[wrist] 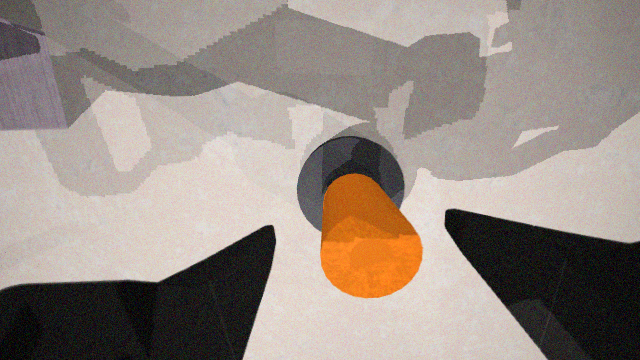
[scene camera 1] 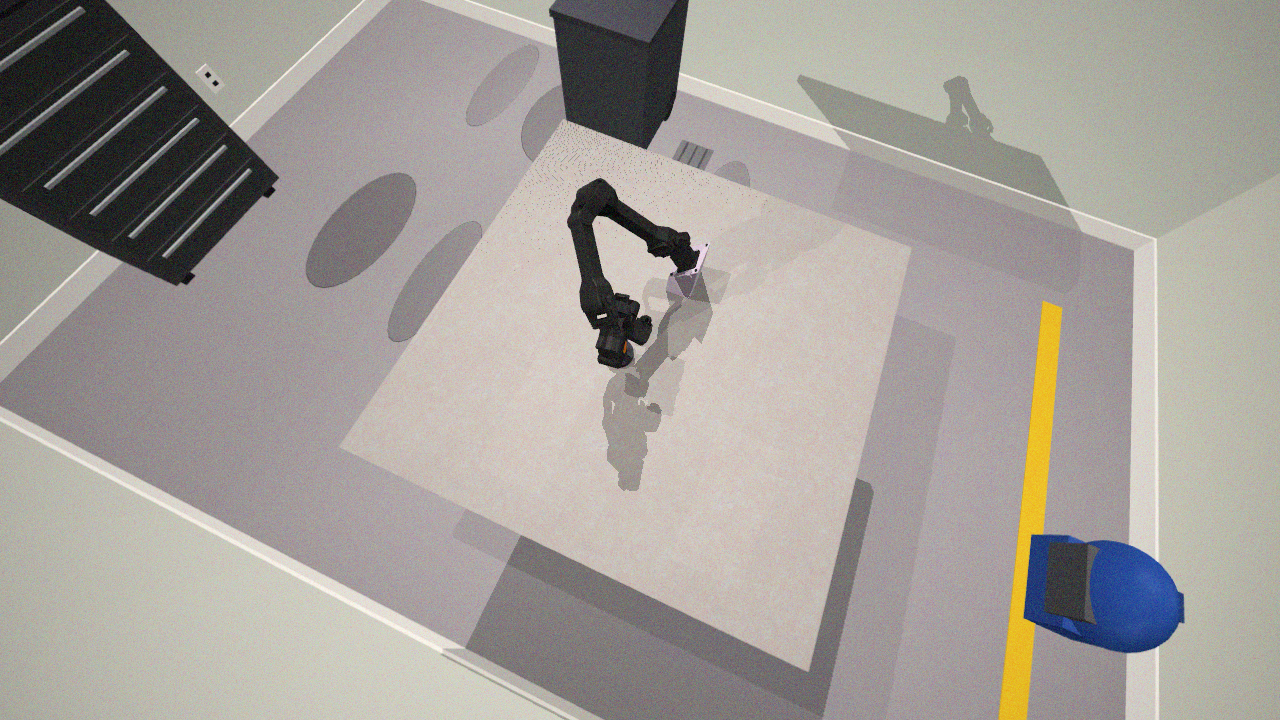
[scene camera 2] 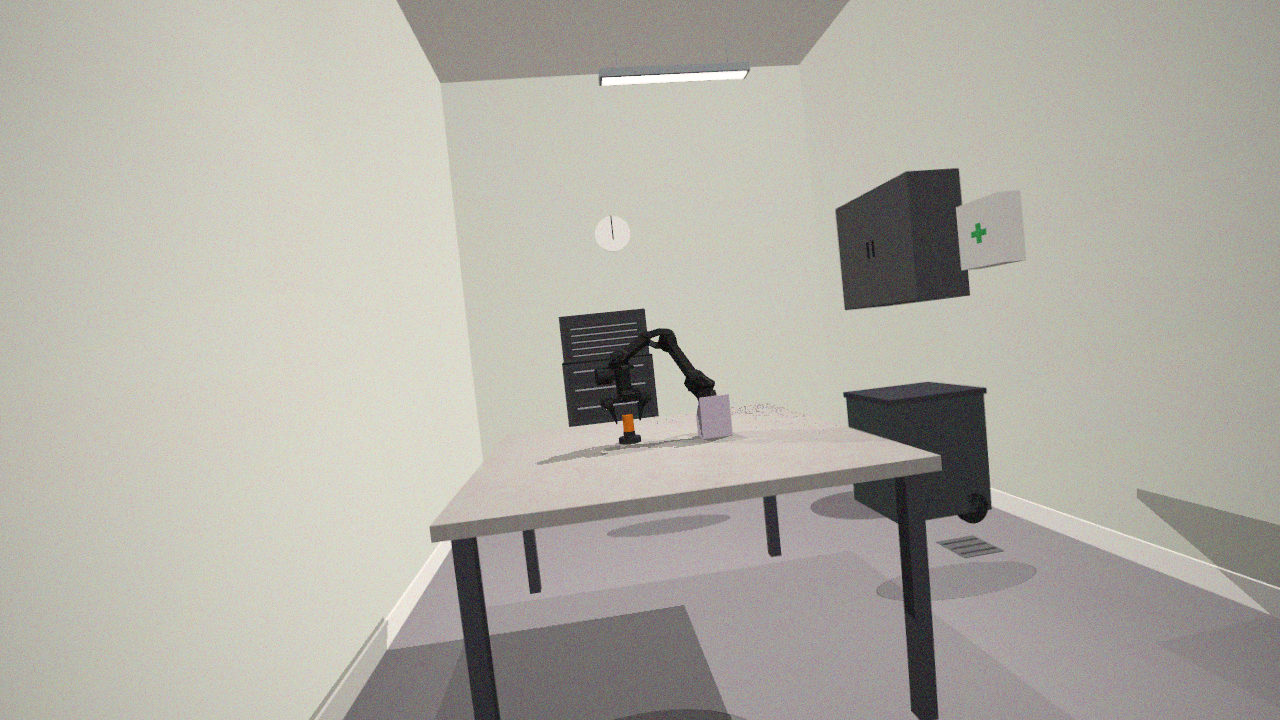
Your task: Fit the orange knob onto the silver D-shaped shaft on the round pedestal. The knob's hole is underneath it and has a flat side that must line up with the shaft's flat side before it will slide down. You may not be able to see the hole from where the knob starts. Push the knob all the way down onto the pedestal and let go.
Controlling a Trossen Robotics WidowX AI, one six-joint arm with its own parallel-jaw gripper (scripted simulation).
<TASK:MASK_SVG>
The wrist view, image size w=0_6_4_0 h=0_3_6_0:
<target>my gripper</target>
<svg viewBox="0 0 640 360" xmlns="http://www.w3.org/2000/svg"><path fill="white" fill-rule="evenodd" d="M273 225L263 226L252 234L221 249L216 254L208 258L206 257L187 269L181 270L159 282L138 280L72 281L61 283L23 283L0 290L0 360L243 360L247 343L257 318L256 314L272 270L271 266L276 246ZM445 211L445 228L449 236L547 360L640 360L640 241L625 243L594 236L590 237L457 208L449 208Z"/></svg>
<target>orange knob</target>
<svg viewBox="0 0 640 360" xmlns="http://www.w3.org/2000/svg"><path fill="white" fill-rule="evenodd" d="M347 174L333 181L324 196L320 251L321 266L325 276L332 285L342 292L361 298L380 298L391 295L402 289L418 272L422 262L423 249L421 237L414 226L409 223L394 202L372 178L357 173Z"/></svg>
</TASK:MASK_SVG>
